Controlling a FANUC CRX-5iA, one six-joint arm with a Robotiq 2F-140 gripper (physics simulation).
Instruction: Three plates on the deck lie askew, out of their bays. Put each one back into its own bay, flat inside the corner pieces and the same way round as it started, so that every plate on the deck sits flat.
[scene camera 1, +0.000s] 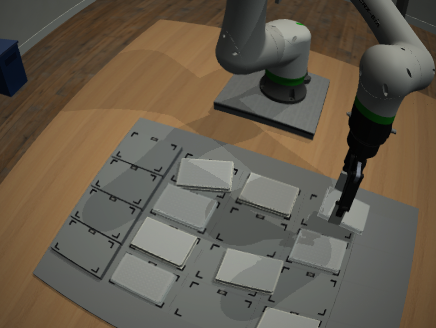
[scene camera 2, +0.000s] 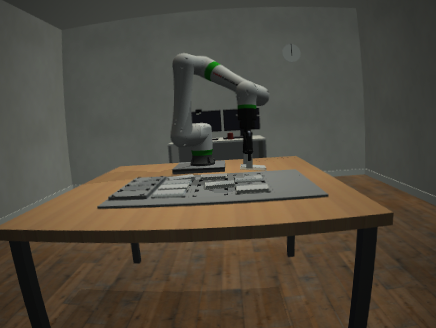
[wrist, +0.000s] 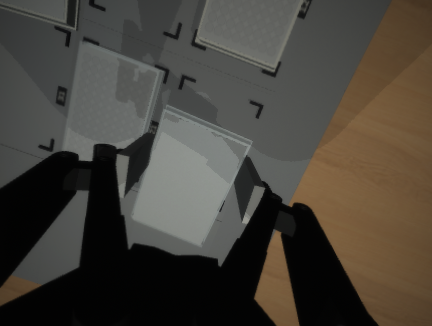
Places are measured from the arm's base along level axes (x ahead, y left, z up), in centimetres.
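Pixels of known places: gripper, fingertip midpoint: (scene camera 1: 336, 207) (scene camera 2: 247, 168) (wrist: 196, 159); arm's base, origin of the base link: (scene camera 1: 283, 88) (scene camera 2: 202, 164).
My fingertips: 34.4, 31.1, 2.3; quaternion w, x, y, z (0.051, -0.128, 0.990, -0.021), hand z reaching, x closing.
Observation:
Ahead of a thing's pixels: the offset from my fingertips to its top centre, as dx, dy, dz. "spot": to the spot under its first point. Level surfaces: height alone.
My gripper (scene camera 1: 344, 197) (scene camera 2: 248, 159) (wrist: 196, 159) is shut on a pale plate @(-0.3, +2.6, +1.5) (scene camera 1: 357, 215) (scene camera 2: 258, 167) (wrist: 182, 195), gripping its two long sides. It holds the plate above the back right of the deck @(dz -4.1) (scene camera 1: 385, 250) (scene camera 2: 305, 190), over part of a bay whose corner pieces show around it in the wrist view. Another plate @(+5.7, -32.3, -2.4) (scene camera 1: 205, 173) lies turned against its bay in the back row, with an edge raised. A third plate @(+22.6, -9.8, -2.3) (scene camera 1: 248, 270) lies turned and shifted right of its bay's left corner pieces. The held plate's underside is hidden.
Plates @(+15.9, -31.0, -2.6) (scene camera 1: 184, 206) @(+26.5, -29.3, -2.6) (scene camera 1: 164, 241) @(+37.0, -27.5, -2.6) (scene camera 1: 143, 278) stand in the left column. Others @(+2.7, -16.6, -2.6) (scene camera 1: 269, 194) @(+10.5, +1.3, -2.6) (scene camera 1: 318, 250) (wrist: 112, 95) stand near the held plate. A raised strip with empty bays @(spot: +20.5, -51.9, -2.6) (scene camera 1: 107, 177) runs along the deck's left. The robot's base plate (scene camera 1: 270, 117) is behind the deck.

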